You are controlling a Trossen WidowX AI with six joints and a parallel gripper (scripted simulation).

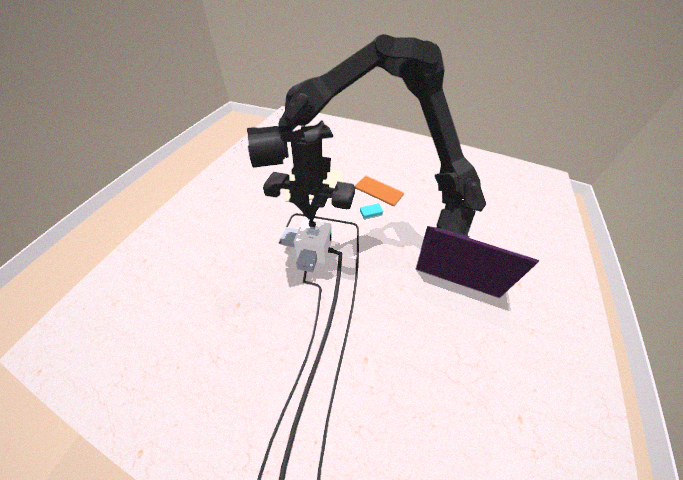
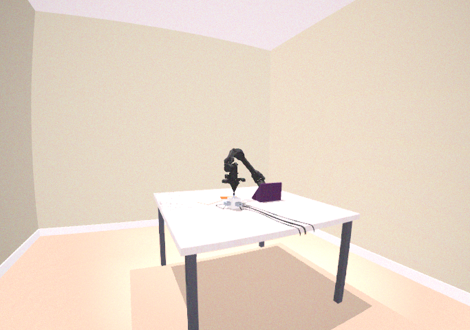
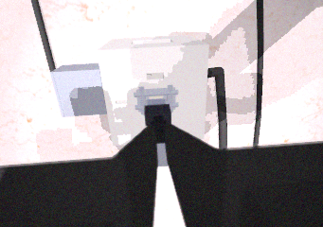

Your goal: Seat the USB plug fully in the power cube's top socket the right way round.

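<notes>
My gripper tip is 50 mm above the grey socket. From my gripper tip the other things lie so: pale card: 250 mm to the right, 120 mm below, 110 mm ahead; then black USB plug: 20 mm below; then teal block: 190 mm to the right, 120 mm below, 110 mm behind.
</notes>
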